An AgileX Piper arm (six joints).
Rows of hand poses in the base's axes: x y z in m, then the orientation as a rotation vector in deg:
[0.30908, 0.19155, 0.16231, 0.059, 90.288, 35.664]
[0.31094, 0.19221, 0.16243, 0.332, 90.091, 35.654]
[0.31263, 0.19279, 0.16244, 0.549, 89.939, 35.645]
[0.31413, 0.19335, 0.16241, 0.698, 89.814, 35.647]
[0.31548, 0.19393, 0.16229, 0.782, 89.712, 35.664]
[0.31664, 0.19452, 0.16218, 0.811, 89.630, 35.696]
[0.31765, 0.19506, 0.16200, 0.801, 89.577, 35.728]
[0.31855, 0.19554, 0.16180, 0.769, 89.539, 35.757]
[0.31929, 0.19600, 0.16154, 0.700, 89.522, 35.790]
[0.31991, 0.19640, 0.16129, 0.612, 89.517, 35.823]
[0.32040, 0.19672, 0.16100, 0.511, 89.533, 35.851]
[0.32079, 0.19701, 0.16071, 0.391, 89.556, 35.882]
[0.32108, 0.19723, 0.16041, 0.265, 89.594, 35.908]
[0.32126, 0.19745, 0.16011, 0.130, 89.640, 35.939]
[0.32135, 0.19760, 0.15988, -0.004, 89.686, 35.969]
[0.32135, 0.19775, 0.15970, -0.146, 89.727, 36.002]
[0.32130, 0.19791, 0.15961, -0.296, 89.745, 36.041]
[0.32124, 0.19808, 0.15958, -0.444, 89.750, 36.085]
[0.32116, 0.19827, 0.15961, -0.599, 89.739, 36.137]
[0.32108, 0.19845, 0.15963, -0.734, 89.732, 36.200]
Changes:
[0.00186, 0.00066, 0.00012, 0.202, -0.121, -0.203]
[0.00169, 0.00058, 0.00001, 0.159, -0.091, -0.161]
[0.00150, 0.00056, -0.00003, 0.119, -0.081, -0.108]
[0.00135, 0.00058, -0.00012, 0.085, -0.073, -0.055]
[0.00116, 0.00059, -0.00011, 0.057, -0.066, -0.009]
[0.00101, 0.00054, -0.00018, 0.027, -0.048, 0.019]
[0.00090, 0.00048, -0.00020, 0.008, -0.040, 0.033]
[0.00074, 0.00046, -0.00026, -0.016, -0.029, 0.061]
[0.00062, 0.00040, -0.00025, -0.030, -0.022, 0.075]
[0.00049, 0.00032, -0.00029, -0.046, -0.006, 0.082]
[0.00039, 0.00029, -0.00029, -0.057, -0.004, 0.097]
[0.00029, 0.00022, -0.00030, -0.068, 0.008, 0.100]
[0.00018, 0.00022, -0.00030, -0.072, 0.014, 0.109]
[0.00009, 0.00015, -0.00023, -0.072, 0.015, 0.108]
[0.00000, 0.00015, -0.00018, -0.073, 0.008, 0.114]
[-0.00005, 0.00016, -0.00009, -0.069, -0.014, 0.120]
[-0.00006, 0.00017, -0.00003, -0.061, -0.025, 0.120]
[-0.00008, 0.00019, 0.00003, -0.057, -0.041, 0.127]
[-0.00008, 0.00018, 0.00002, -0.039, -0.030, 0.123]

